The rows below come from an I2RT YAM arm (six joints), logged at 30 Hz.
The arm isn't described. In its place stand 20 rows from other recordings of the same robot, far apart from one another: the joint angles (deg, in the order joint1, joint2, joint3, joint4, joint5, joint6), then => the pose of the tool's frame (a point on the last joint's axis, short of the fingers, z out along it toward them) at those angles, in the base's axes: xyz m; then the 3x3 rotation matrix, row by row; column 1 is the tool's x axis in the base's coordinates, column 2 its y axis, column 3 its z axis.
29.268, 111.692, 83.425, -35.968, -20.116, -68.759 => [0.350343, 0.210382, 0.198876], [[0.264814, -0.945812, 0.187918], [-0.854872, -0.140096, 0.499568], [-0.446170, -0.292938, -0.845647]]
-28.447, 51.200, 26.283, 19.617, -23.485, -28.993 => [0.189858, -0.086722, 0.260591], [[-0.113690, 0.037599, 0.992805], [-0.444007, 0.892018, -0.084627], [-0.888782, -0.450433, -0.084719]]
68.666, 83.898, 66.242, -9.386, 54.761, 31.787 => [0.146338, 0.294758, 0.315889], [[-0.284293, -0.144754, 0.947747], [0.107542, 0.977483, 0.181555], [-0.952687, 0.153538, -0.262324]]
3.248, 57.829, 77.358, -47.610, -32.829, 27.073 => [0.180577, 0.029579, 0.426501], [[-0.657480, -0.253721, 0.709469], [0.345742, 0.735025, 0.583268], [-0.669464, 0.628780, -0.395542]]
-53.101, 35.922, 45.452, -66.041, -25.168, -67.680 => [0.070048, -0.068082, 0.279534], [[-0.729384, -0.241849, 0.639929], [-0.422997, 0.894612, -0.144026], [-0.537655, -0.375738, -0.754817]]
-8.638, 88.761, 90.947, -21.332, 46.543, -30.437 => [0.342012, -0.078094, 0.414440], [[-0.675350, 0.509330, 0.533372], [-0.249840, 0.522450, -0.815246], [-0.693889, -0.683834, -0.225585]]
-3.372, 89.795, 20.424, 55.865, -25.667, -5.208 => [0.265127, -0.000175, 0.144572], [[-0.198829, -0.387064, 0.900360], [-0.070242, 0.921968, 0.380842], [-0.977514, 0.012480, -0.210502]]
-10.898, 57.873, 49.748, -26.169, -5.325, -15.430 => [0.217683, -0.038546, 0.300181], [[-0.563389, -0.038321, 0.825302], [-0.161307, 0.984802, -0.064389], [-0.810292, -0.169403, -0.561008]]
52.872, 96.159, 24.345, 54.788, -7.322, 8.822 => [0.169199, 0.231011, 0.129936], [[-0.307206, -0.827011, 0.470826], [-0.153773, 0.531388, 0.833055], [-0.939137, 0.183519, -0.290418]]
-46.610, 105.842, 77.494, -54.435, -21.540, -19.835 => [0.249683, -0.245098, 0.197682], [[-0.859691, 0.374789, 0.347080], [0.449978, 0.877229, 0.167301], [-0.241766, 0.300006, -0.922792]]
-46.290, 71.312, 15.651, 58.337, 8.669, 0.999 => [0.156593, -0.171573, 0.200226], [[0.046530, 0.817941, 0.573418], [-0.023731, 0.574782, -0.817962], [-0.998635, 0.024452, 0.046155]]
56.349, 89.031, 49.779, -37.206, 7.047, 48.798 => [0.152598, 0.221354, 0.162616], [[-0.964472, -0.128372, 0.230900], [-0.101321, 0.986911, 0.125464], [-0.243983, 0.097612, -0.964854]]
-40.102, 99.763, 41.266, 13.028, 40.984, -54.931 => [0.225666, -0.220566, 0.124231], [[-0.999225, 0.035241, -0.017525], [0.033731, 0.537369, -0.842672], [-0.020279, -0.842611, -0.538141]]
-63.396, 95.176, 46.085, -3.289, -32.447, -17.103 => [0.157296, -0.271407, 0.148149], [[-0.517794, 0.476679, 0.710399], [0.479637, 0.849356, -0.220323], [-0.708405, 0.226652, -0.668424]]
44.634, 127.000, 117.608, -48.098, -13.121, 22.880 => [0.342149, 0.349163, 0.251914], [[-0.852671, -0.477068, 0.212977], [-0.309740, 0.789889, 0.529280], [-0.420731, 0.385334, -0.821282]]
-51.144, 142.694, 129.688, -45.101, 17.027, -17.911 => [0.330212, -0.426496, 0.185098], [[-0.765681, 0.637047, 0.088902], [0.481691, 0.659492, -0.577100], [-0.426270, -0.399051, -0.811820]]
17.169, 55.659, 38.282, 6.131, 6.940, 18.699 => [0.221067, 0.063799, 0.294252], [[-0.234139, -0.110572, 0.965895], [0.260751, 0.949968, 0.171956], [-0.936583, 0.292120, -0.193593]]
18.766, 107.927, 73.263, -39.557, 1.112, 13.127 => [0.347429, 0.117315, 0.169224], [[-0.959265, -0.101438, 0.263667], [-0.086109, 0.993887, 0.069088], [-0.269063, 0.043570, -0.962136]]
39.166, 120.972, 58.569, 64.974, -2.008, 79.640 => [0.334147, 0.273803, 0.155445], [[-0.641334, -0.152599, 0.751934], [0.745559, 0.107498, 0.657713], [-0.181198, 0.982424, 0.044830]]
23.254, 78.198, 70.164, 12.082, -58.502, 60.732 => [0.272237, 0.150024, 0.403627], [[-0.829915, -0.539466, 0.142191], [0.139443, 0.046200, 0.989152], [-0.540183, 0.840739, 0.036882]]
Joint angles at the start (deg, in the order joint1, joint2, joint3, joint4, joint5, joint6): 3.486, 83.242, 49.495, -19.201, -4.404, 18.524
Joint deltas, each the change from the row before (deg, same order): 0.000, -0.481, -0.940, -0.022, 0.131, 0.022; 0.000, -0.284, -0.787, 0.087, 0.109, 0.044; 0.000, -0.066, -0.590, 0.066, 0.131, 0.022; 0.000, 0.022, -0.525, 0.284, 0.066, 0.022; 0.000, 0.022, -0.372, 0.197, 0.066, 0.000; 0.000, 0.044, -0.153, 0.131, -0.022, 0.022; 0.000, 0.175, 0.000, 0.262, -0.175, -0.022; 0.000, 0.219, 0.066, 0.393, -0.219, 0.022; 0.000, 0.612, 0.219, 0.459, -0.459, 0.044; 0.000, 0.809, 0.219, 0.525, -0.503, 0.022; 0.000, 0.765, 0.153, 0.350, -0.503, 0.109; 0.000, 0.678, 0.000, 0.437, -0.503, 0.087; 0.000, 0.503, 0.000, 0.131, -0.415, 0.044
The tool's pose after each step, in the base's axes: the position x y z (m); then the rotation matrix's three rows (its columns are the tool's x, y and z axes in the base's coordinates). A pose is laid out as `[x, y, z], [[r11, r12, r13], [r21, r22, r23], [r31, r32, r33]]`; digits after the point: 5 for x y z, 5 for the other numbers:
[0.28763, 0.02018, 0.19935], [[-0.79338, 0.15548, 0.58853], [0.26944, 0.95666, 0.11050], [-0.54584, 0.24624, -0.80089]]
[0.28492, 0.01995, 0.19663], [[-0.79684, 0.15892, 0.58291], [0.27000, 0.95676, 0.10826], [-0.54050, 0.24365, -0.80529]]
[0.28309, 0.01975, 0.19392], [[-0.80065, 0.16241, 0.57670], [0.27018, 0.95700, 0.10559], [-0.53475, 0.24036, -0.81010]]
[0.28190, 0.01964, 0.19140], [[-0.80282, 0.16444, 0.57310], [0.27044, 0.95708, 0.10422], [-0.53136, 0.23866, -0.81283]]
[0.28104, 0.01955, 0.18959], [[-0.80443, 0.16588, 0.57042], [0.27037, 0.95724, 0.10291], [-0.52896, 0.23701, -0.81488]]
[0.28080, 0.01955, 0.18874], [[-0.80504, 0.16626, 0.56945], [0.27069, 0.95712, 0.10323], [-0.52786, 0.23725, -0.81552]]
[0.28143, 0.01969, 0.18824], [[-0.80486, 0.16394, 0.57037], [0.27027, 0.95690, 0.10634], [-0.52835, 0.23974, -0.81447]]
[0.28253, 0.01990, 0.18802], [[-0.80328, 0.16117, 0.57338], [0.27064, 0.95634, 0.11034], [-0.53056, 0.24381, -0.81183]]
[0.28472, 0.02031, 0.18685], [[-0.80402, 0.15715, 0.57346], [0.27111, 0.95524, 0.11835], [-0.52919, 0.25063, -0.81064]]
[0.28724, 0.02078, 0.18482], [[-0.80617, 0.15298, 0.57156], [0.27110, 0.95414, 0.12699], [-0.52592, 0.25733, -0.81067]]
[0.28920, 0.02121, 0.18242], [[-0.80988, 0.15098, 0.56684], [0.27240, 0.95260, 0.13546], [-0.51952, 0.26411, -0.81262]]
[0.29064, 0.02161, 0.17973], [[-0.81342, 0.14864, 0.56236], [0.27331, 0.95110, 0.14393], [-0.51346, 0.27078, -0.81427]]
[0.29138, 0.02191, 0.17751], [[-0.81793, 0.14721, 0.55617], [0.27349, 0.94998, 0.15077], [-0.50616, 0.27543, -0.81728]]

